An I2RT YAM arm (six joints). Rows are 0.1 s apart.
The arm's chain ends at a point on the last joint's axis. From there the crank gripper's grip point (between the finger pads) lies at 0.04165 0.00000 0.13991 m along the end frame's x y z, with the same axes.
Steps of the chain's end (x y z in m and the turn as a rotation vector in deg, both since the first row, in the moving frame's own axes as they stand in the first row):
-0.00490, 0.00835, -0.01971, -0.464, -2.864, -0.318
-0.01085, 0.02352, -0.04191, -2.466, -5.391, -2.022
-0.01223, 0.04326, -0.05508, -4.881, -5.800, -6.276
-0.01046, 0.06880, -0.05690, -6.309, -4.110, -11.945
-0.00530, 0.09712, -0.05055, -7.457, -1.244, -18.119
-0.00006, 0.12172, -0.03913, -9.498, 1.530, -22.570
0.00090, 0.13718, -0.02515, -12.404, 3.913, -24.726
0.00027, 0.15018, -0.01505, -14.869, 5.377, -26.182
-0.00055, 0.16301, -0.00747, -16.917, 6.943, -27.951
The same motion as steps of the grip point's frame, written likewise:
-0.01194, 0.00928, -0.01781, -0.464, -2.864, -0.318
-0.02409, 0.02838, -0.03872, -2.466, -5.391, -2.022
-0.02613, 0.05153, -0.05191, -4.881, -5.800, -6.276
-0.01980, 0.07666, -0.05467, -6.309, -4.110, -11.945
-0.00750, 0.10259, -0.05002, -7.457, -1.244, -18.119
0.00486, 0.12749, -0.04081, -9.498, 1.530, -22.570
0.01259, 0.14669, -0.02951, -12.404, 3.913, -24.726
0.01646, 0.16322, -0.02157, -14.869, 5.377, -26.182
0.02014, 0.17809, -0.01625, -16.917, 6.943, -27.951

